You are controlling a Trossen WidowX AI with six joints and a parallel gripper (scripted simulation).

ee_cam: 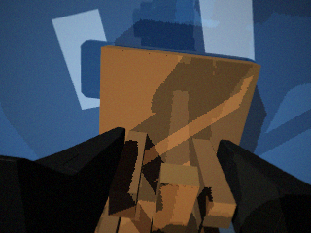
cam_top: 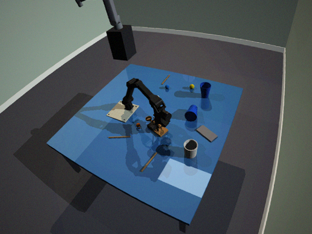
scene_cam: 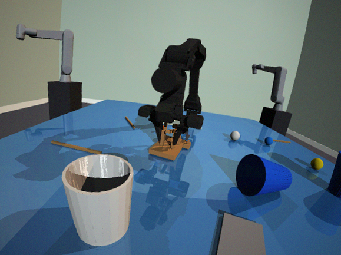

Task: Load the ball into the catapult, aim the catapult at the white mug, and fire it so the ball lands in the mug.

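The orange ball is 190 mm behind my gripper tip, 10 mm to the right of it and 20 mm below it. Also, from my gripper tip: grey slab (330 mm ahead, 100 mm to the left, 30 mm below); white mug (270 mm ahead, 110 mm to the right); catapult (60 mm behind, 40 mm to the left, 20 mm above).
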